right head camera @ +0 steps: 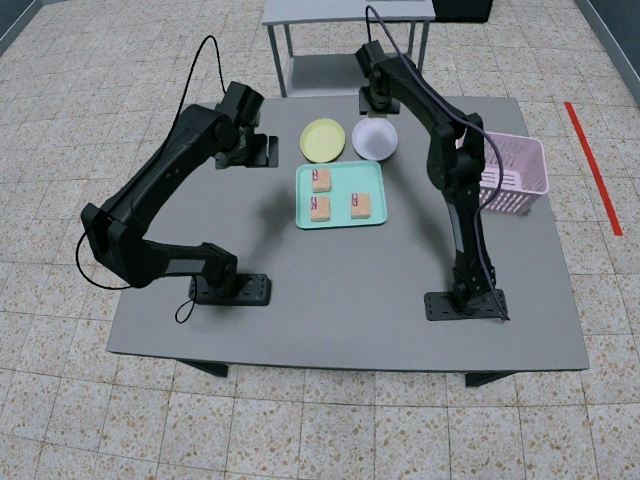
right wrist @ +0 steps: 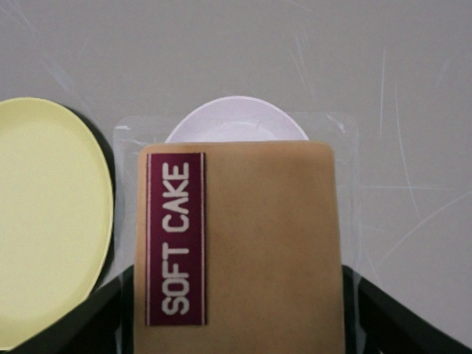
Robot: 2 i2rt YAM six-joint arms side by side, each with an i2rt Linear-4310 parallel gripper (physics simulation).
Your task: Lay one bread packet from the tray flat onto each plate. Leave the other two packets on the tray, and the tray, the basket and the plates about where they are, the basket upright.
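Places are measured from the left arm's base along level axes (x ahead, y left, z up), in metres.
Pixels of known places: left gripper, fingertip midpoint: (right head camera: pixel 255 159); right gripper, fingertip midpoint: (right head camera: pixel 377 110) (right wrist: pixel 239 279); left arm's base, origin of the base link: (right head camera: pixel 228 287); right arm's base, origin of the base link: (right head camera: pixel 465 305).
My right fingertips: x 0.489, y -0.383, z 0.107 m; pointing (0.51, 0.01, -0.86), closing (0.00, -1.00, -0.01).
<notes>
For each thing: its top centre in the pictures, then the offset to it from my right fingertips. Level surfaces: height alone.
- bread packet, middle of its top: (right wrist: pixel 237 282) (right head camera: pixel 377 102) 0.001 m left, 0.005 m ahead, 0.024 m up
- yellow plate, middle of its top: (right wrist: pixel 16 218) (right head camera: pixel 322 139) 0.165 m left, 0.012 m ahead, 0.126 m down
- turquoise tray, middle of its top: (right head camera: pixel 339 192) 0.109 m left, 0.192 m back, 0.128 m down
- pink basket, middle of its top: (right head camera: pixel 501 159) 0.319 m right, 0.169 m back, 0.016 m down
- grey table, its level: 0.146 m down
My right gripper (right head camera: pixel 379 109) (right wrist: pixel 239 279) is shut on a bread packet (right head camera: pixel 377 115) (right wrist: pixel 270 225) with a "SOFT CAKE" label. It holds the packet face up above the table at the far side of the lilac plate (right head camera: pixel 374 139) (right wrist: pixel 237 120). In the right wrist view the packet hides most of that plate. The yellow plate (right head camera: pixel 322 140) (right wrist: pixel 45 215) is empty. The turquoise tray (right head camera: pixel 341 224) bears three packets: one at far left (right head camera: pixel 321 180), one at near left (right head camera: pixel 320 208) and one at near right (right head camera: pixel 360 205). My left gripper (right head camera: pixel 247 158) is open, raised left of the plates.
The pink basket (right head camera: pixel 511 200) stands upright at the right edge of the grey table (right head camera: pixel 330 320), partly behind my right arm. My left arm reaches over the table's left side. A second table (right head camera: pixel 341 12) stands beyond the far edge.
</notes>
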